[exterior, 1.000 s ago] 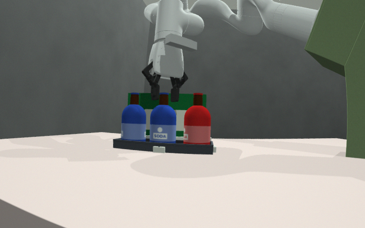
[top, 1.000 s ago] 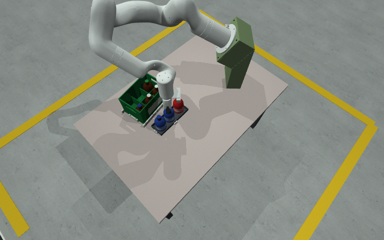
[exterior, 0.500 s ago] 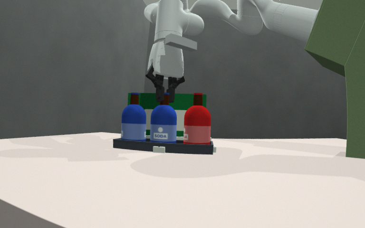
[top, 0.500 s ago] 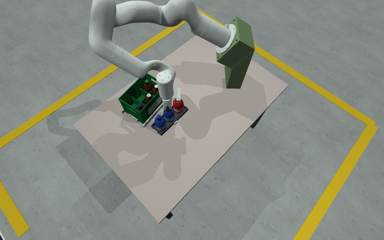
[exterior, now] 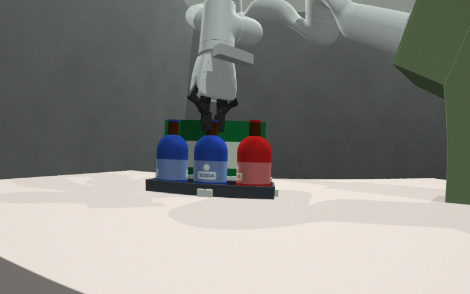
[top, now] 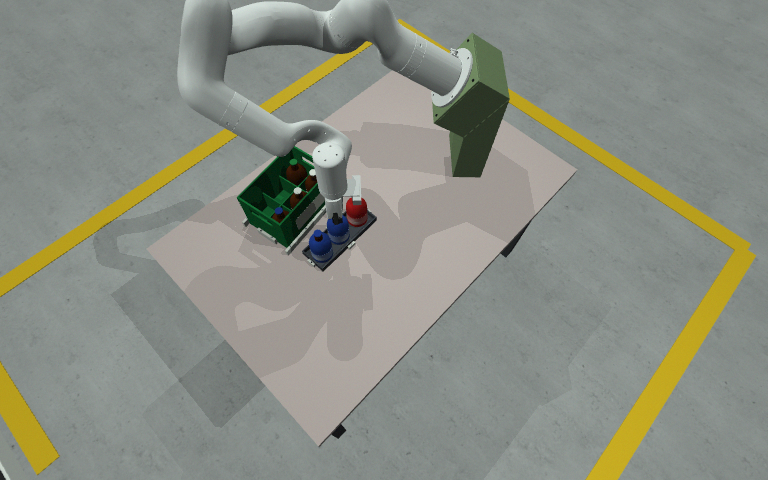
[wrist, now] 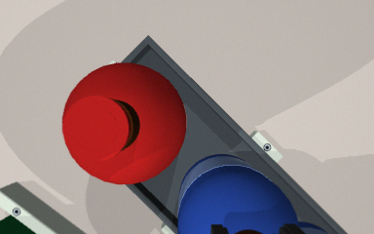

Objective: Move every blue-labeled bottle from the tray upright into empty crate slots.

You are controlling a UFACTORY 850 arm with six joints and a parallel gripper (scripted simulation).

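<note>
The red-labeled bottle lies 90 mm behind my hand, 70 mm below it and 20 mm to the left of it. The rest, counted from my hand: dark tray (140 mm below); green crate (210 mm to the right, 70 mm below, 20 mm behind); brown-necked bottle (170 mm to the right, 80 mm ahead, 70 mm below).
</note>
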